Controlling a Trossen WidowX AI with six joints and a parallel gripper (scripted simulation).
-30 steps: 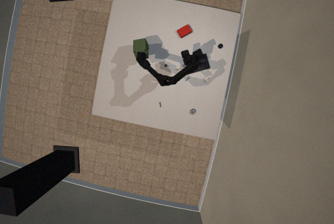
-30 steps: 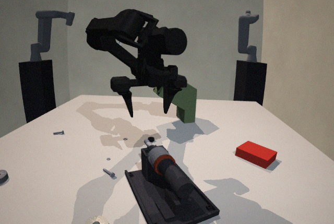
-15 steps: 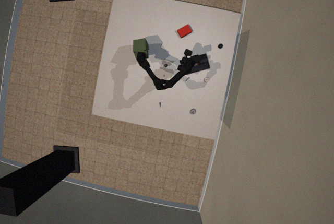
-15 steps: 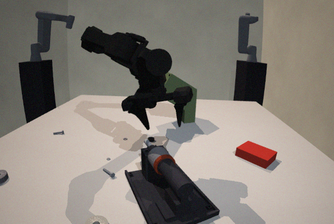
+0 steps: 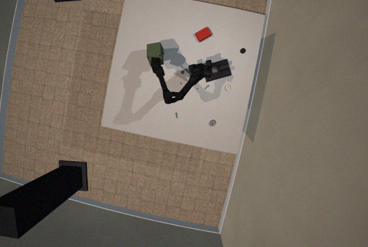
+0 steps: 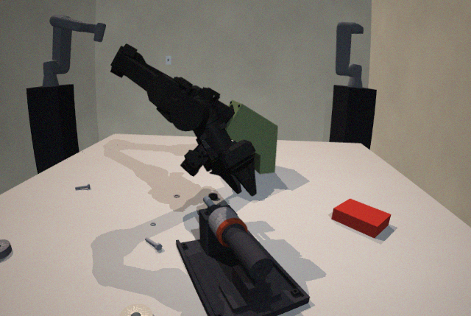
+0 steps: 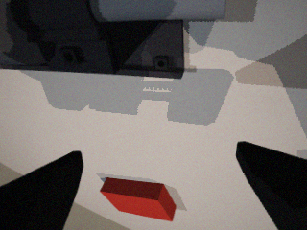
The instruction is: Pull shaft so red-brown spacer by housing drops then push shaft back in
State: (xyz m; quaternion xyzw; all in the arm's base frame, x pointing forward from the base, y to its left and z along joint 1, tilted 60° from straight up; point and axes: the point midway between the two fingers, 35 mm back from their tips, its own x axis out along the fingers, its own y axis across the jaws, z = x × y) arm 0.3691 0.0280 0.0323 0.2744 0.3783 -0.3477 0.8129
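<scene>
Now: hand 100 mm short of the thin grey shaft, 40 mm above it and 30 mm to the left of it. Also, from my hand: black disc 380 mm ahead, 160 mm to the left, 110 mm below; then red block 300 mm to the left, 100 mm below, 20 mm ahead; then red-brown spacer 130 mm ahead, 40 mm below, 20 mm to the right.
</scene>
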